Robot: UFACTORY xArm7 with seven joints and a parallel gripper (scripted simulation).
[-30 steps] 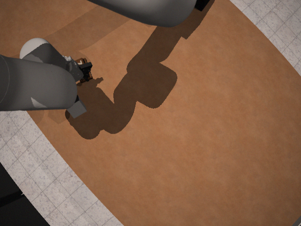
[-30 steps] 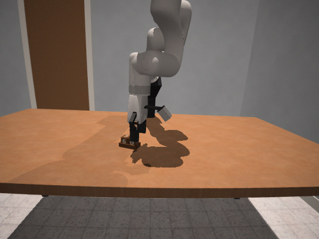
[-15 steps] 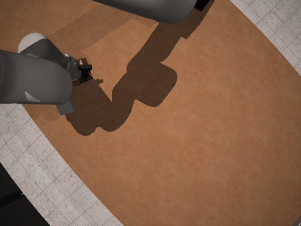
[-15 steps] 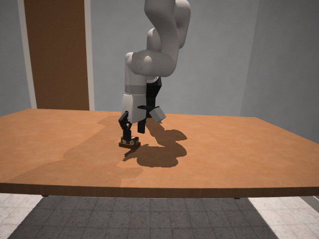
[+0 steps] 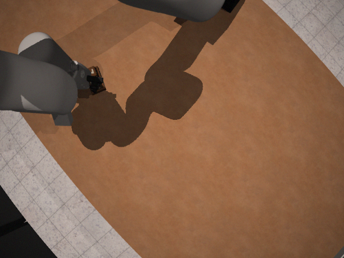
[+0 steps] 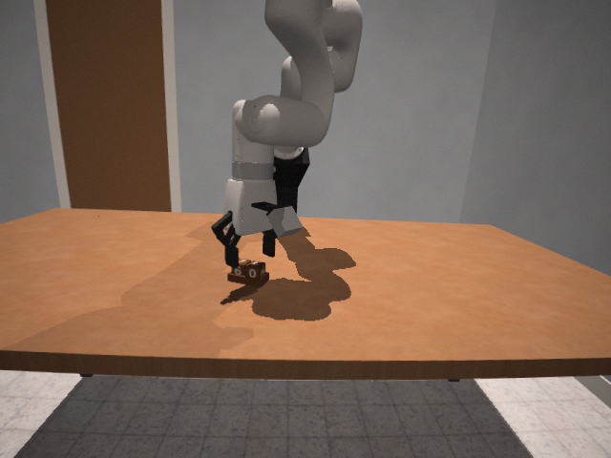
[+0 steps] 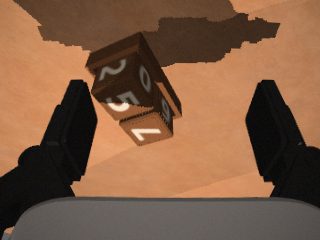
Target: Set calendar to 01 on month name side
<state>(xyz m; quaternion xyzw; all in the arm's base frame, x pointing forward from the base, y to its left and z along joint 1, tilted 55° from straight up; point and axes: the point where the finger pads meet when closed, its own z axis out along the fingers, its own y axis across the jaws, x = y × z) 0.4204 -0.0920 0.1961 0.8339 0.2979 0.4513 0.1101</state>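
Now: hand 50 mm past the cube, 50 mm above it and 30 mm to the left of it. Also, from my hand: calendar tray 60 mm below, 50 mm behind, 10 mm to the right.
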